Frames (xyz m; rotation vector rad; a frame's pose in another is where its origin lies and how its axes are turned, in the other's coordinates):
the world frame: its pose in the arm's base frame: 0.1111 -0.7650 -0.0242 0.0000 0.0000 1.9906
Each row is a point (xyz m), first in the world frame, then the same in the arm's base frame.
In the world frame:
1: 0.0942 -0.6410 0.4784
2: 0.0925 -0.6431 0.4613
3: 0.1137 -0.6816 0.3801
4: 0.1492 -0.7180 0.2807
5: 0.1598 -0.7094 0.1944
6: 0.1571 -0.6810 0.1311
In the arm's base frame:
1: 0.6580 -0.4177 0.4542
2: 0.6607 -0.4184 0.4371
3: 0.6872 -0.3834 0.3559
4: 0.7059 -0.3361 0.2565
5: 0.6938 -0.3299 0.1702
6: 0.6689 -0.3440 0.1069

